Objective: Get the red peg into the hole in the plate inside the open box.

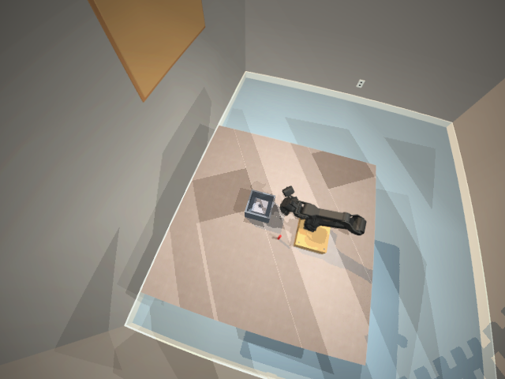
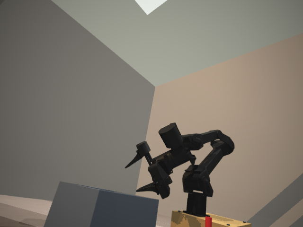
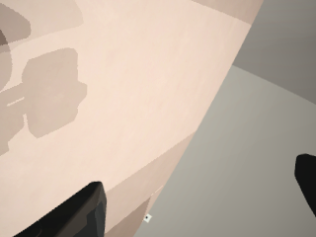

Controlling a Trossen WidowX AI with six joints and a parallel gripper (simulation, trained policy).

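Right now my gripper tip is 4 cm past the red peg, 26 cm to the right of it and 10 cm above it. The rest, counted from my gripper tip: grey box 14 cm ahead, 13 cm to the left, 12 cm below; pale plate 14 cm ahead, 13 cm to the left, 10 cm below.
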